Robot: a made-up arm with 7 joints.
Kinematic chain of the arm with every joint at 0, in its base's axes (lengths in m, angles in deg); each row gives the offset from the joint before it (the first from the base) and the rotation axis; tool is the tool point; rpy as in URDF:
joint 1: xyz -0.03 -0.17 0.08 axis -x
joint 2: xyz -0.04 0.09 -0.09 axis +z
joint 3: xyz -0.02 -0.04 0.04 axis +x
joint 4: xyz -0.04 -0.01 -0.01 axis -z
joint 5: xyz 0 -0.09 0.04 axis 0.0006 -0.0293 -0.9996
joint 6: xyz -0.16 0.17 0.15 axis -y
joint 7: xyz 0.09 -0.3 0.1 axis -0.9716 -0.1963 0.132
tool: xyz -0.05 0.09 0.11 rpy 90 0 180
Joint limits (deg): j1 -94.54..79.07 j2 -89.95..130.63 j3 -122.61..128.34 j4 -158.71..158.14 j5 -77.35..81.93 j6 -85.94..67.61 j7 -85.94..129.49
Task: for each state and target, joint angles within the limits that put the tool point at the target. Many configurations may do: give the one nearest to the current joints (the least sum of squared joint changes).
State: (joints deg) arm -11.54 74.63 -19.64 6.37 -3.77 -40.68 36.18
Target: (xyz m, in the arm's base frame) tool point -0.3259 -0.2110 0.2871
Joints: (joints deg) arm -14.65 61.12 -52.27 20.71 -0.16 -10.34 21.72
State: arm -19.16 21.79 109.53 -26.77 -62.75 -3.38 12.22
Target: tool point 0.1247 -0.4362 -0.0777
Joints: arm -2.13 23.45 84.30 -34.23 -66.64 -17.73 7.14
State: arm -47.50 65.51 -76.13 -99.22 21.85 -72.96 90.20
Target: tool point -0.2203 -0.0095 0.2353
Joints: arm -34.79 79.83 -112.36 -100.52 7.43 -78.12 103.38
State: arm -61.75 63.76 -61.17 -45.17 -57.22 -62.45 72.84
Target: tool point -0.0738 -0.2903 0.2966
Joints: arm -62.90 63.26 -57.93 -44.34 -56.74 -63.06 73.66
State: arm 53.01 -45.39 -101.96 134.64 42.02 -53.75 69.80
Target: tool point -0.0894 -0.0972 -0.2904
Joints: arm 47.31 -21.85 -108.47 122.59 34.08 -41.45 24.57
